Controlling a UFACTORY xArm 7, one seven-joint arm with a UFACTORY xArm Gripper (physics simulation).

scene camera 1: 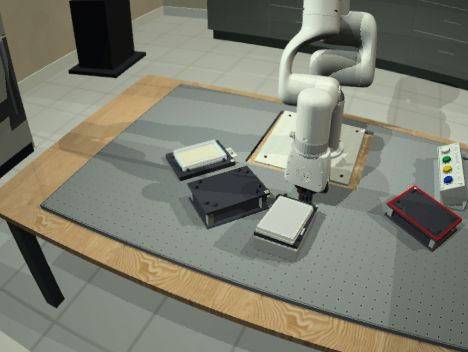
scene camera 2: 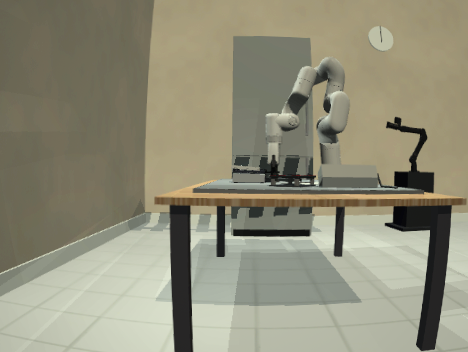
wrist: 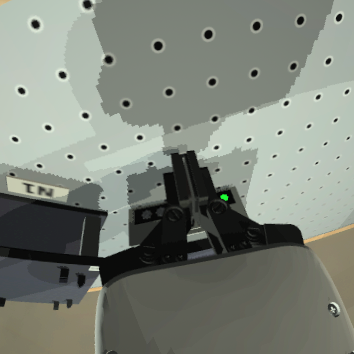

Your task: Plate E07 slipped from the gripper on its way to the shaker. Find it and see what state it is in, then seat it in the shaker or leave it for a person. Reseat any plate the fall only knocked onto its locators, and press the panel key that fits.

gripper: shut, holds nothing
a white plate (scene camera 1: 285, 220): on a black-topped white box (scene camera 1: 264, 243)
